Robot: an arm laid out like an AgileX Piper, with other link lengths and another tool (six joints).
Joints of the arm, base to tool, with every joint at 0 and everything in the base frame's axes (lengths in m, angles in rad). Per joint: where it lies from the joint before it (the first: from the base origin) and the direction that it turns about. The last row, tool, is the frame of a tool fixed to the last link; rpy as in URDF.
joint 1: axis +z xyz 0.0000 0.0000 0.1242
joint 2: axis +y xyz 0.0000 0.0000 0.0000
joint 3: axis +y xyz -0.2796 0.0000 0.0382
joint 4: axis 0.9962 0 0.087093 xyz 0.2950 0.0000 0.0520
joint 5: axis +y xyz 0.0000 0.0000 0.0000
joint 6: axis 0.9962 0 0.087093 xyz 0.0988 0.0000 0.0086
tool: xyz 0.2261 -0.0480 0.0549 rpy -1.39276 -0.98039 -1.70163
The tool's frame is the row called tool.
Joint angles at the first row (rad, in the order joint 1, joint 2, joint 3, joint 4, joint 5, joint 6):
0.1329, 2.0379, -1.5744, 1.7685, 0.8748, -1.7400
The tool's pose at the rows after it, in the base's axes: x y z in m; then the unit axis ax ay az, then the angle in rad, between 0 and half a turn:
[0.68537, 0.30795, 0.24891, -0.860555, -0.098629, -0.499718, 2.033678]
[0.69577, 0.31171, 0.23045, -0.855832, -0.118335, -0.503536, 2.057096]
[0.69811, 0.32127, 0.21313, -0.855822, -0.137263, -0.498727, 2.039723]
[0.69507, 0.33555, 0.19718, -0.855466, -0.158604, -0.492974, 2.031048]
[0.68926, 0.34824, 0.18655, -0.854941, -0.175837, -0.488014, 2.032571]
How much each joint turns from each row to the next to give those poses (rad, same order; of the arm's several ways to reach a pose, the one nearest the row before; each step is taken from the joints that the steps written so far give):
0.0000, 0.0750, -0.0682, 0.0000, 0.0000, -0.0574
0.0000, 0.0674, -0.0497, 0.0000, 0.0050, -0.0541
0.0000, 0.0677, -0.0472, 0.0018, 0.0383, -0.0280
0.0119, 0.0486, -0.0282, 0.0000, 0.0231, -0.0324
0.0151, 0.0202, -0.0043, -0.0019, 0.0068, -0.0280

